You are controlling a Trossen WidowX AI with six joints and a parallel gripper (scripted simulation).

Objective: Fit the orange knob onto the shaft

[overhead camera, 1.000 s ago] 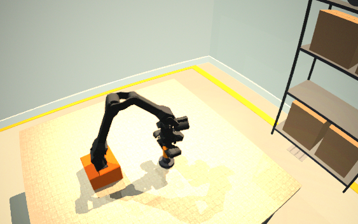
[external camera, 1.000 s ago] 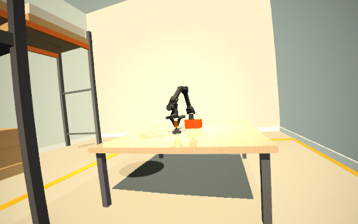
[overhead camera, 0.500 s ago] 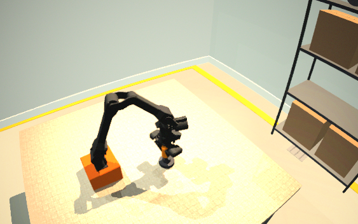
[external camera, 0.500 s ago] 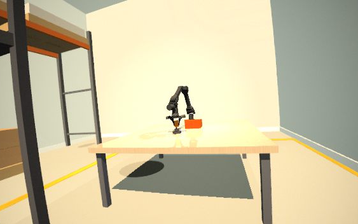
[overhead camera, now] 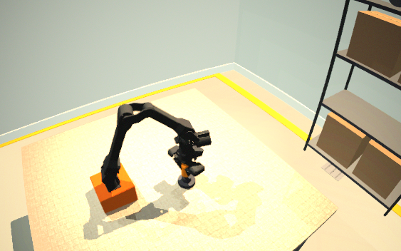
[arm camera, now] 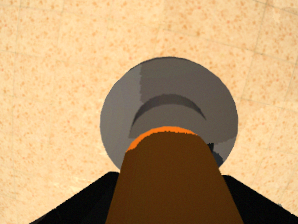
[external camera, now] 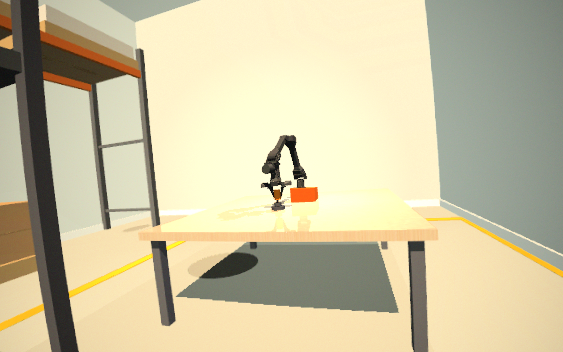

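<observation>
The orange knob is 20 mm above my gripper tip. Also, from my gripper tip: pedestal: 40 mm below.
</observation>
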